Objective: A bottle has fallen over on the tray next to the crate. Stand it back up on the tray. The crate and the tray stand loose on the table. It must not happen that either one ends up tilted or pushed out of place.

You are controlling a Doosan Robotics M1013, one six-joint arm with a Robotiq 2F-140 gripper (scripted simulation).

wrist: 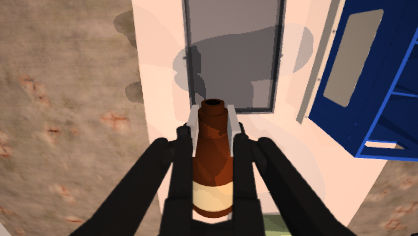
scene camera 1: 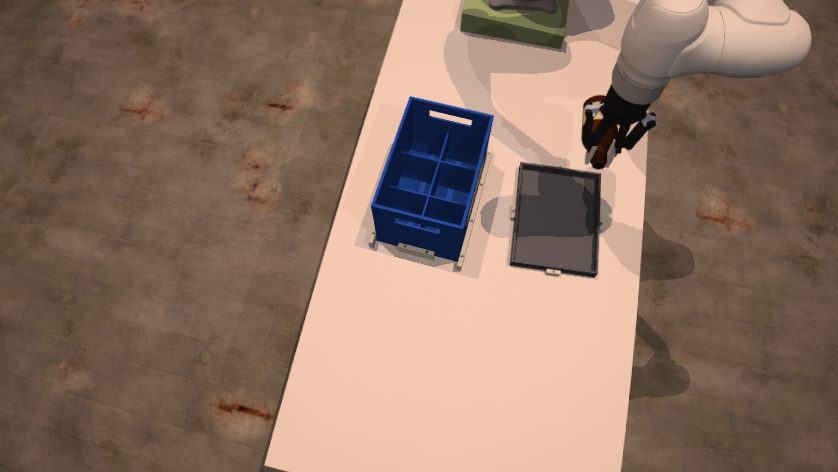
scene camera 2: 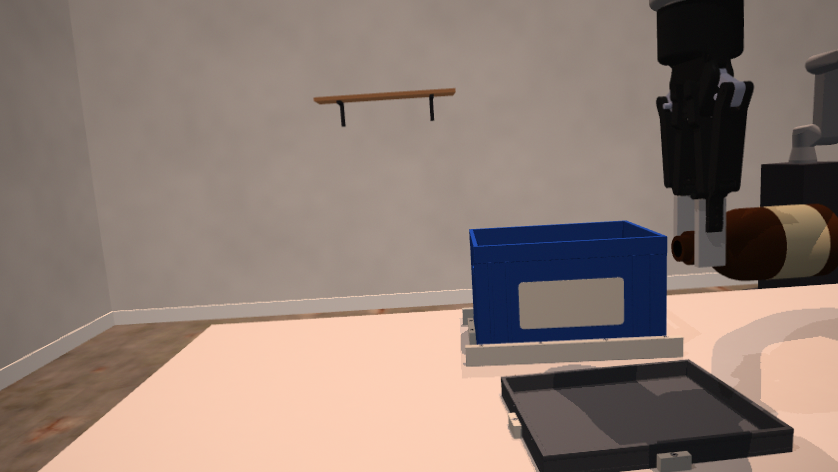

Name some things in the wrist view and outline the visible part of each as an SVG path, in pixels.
My gripper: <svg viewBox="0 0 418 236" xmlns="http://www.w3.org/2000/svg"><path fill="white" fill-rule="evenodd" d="M68 235L134 236L172 164L168 196L164 200L160 229L157 236L266 236L261 201L257 196L253 163L255 163L291 236L357 236L337 220L271 138L260 137L258 141L249 139L243 124L238 122L234 105L227 105L227 133L230 155L233 157L232 219L217 223L193 219L193 157L196 154L199 133L199 105L192 105L188 121L183 126L176 128L177 139L168 141L165 137L155 139L92 217Z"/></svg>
A brown bottle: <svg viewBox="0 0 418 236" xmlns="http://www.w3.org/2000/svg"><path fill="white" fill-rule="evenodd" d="M206 99L201 102L201 108L198 109L199 133L196 154L193 157L193 210L206 218L221 218L232 212L233 157L230 155L227 133L228 109L225 108L223 100Z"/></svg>
